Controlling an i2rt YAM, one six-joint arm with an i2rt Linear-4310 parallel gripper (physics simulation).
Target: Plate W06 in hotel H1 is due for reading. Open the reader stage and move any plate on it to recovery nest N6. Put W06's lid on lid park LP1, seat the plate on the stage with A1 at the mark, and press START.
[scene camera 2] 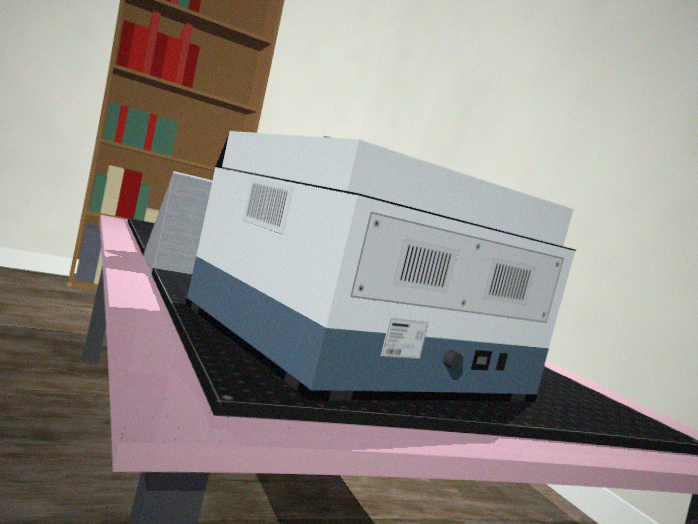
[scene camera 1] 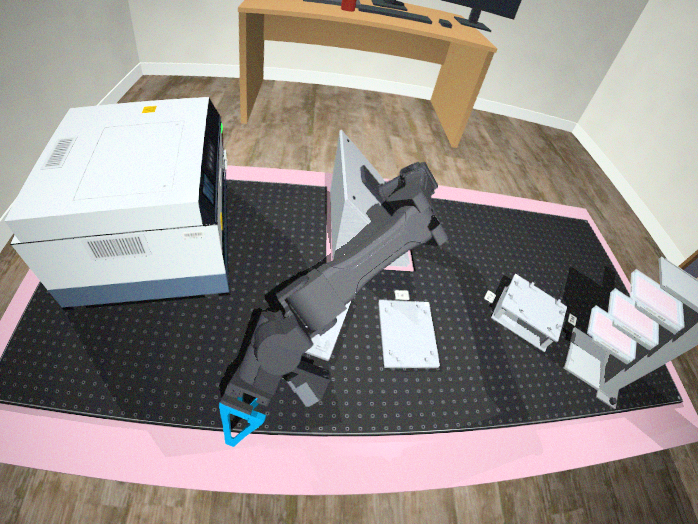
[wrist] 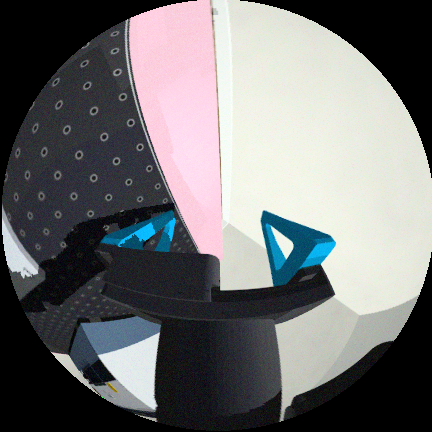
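Pixels of known places: gripper, fingertip midpoint: (scene camera 1: 235, 429) (wrist: 217, 214); arm's base at its link origin: (scene camera 1: 381, 198).
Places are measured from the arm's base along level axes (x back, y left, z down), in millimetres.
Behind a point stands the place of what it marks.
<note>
The white and blue reader (scene camera 1: 129, 169) @(x -213, y -533, z -202 mm) (scene camera 2: 270, 253) @(x 42, y -662, z -53 mm) (wrist: 131, 367) @(x -295, y -402, z -48 mm) stands at the left in scene camera 1. Its dark front faces right; no extended stage shows. The hotel (scene camera 1: 648, 360) @(x -510, y 534, z -93 mm) is at the right edge, with several pale plates, among them a lower one (scene camera 1: 611, 337) @(x -431, y 499, z -53 mm), a middle one (scene camera 1: 633, 318) @(x -423, y 506, z -124 mm) and an upper one (scene camera 1: 657, 300) @(x -424, y 507, z -195 mm). I cannot tell which is W06. A flat white platform (scene camera 1: 408, 335) @(x -365, y 44, z 66 mm) and a raised white platform (scene camera 1: 532, 307) @(x -310, y 358, z 16 mm) have small tags, unreadable here. My gripper (scene camera 1: 242, 424) @(x -593, y -289, z 7 mm) (wrist: 217, 214) @(x -593, y -289, z 7 mm) is open and empty near the front edge of the board, left of centre.
Another white block (scene camera 1: 327, 345) @(x -399, y -133, z 60 mm) is partly hidden under the arm. A grey angled bracket (scene camera 1: 349, 197) @(x -148, y -109, z -117 mm) stands behind the arm's middle. The black perforated board (scene camera 1: 479, 389) @(x -489, y 196, z 76 mm) (wrist: 75, 155) @(x -515, y -192, z 76 mm) lies on the pink table (scene camera 1: 349, 465) @(x -634, y -89, z 89 mm) (scene camera 2: 281, 456) @(x 60, y -900, z 97 mm) (wrist: 192, 125) @(x -641, y -222, z 89 mm). A wooden desk (scene camera 1: 349, 33) stands behind.
</note>
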